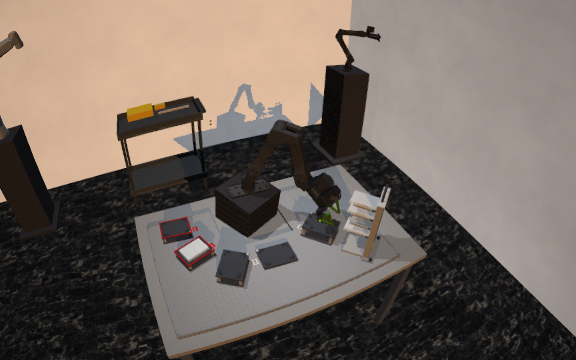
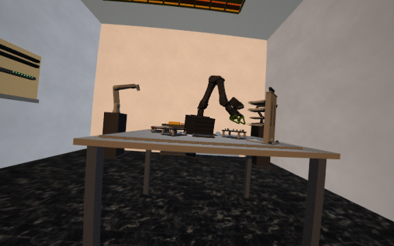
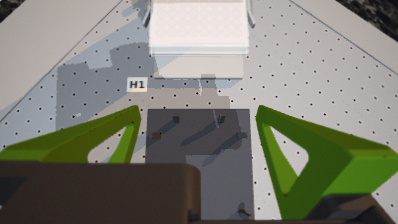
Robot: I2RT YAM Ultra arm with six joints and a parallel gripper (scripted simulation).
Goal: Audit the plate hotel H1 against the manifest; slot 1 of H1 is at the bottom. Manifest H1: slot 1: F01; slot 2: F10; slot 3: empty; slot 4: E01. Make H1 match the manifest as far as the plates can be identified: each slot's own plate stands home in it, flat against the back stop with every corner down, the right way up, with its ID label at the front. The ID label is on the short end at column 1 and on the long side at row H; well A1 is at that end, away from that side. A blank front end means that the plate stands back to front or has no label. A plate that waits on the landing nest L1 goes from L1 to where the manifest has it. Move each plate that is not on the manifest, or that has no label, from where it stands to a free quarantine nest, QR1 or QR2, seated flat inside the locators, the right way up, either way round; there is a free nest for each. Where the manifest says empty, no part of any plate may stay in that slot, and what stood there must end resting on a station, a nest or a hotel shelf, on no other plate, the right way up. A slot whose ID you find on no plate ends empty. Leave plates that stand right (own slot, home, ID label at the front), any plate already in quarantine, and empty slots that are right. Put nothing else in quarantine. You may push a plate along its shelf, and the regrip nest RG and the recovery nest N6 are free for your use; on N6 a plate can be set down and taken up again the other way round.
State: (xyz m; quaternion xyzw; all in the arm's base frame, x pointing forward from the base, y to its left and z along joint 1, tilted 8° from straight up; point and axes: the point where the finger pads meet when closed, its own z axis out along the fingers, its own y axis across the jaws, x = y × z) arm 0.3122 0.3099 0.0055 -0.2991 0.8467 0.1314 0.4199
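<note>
My gripper is now 9 cm short of the white plate, 7 cm to the right of it and 1 cm above it. From my hand the other things lie so: A1 mark: 14 cm behind, 7 cm below, 4 cm to the right; then dark regrip nest: 7 cm below, 5 cm behind, 4 cm to the right; then H1 tag: 13 cm below, 12 cm to the left, 1 cm behind.
</note>
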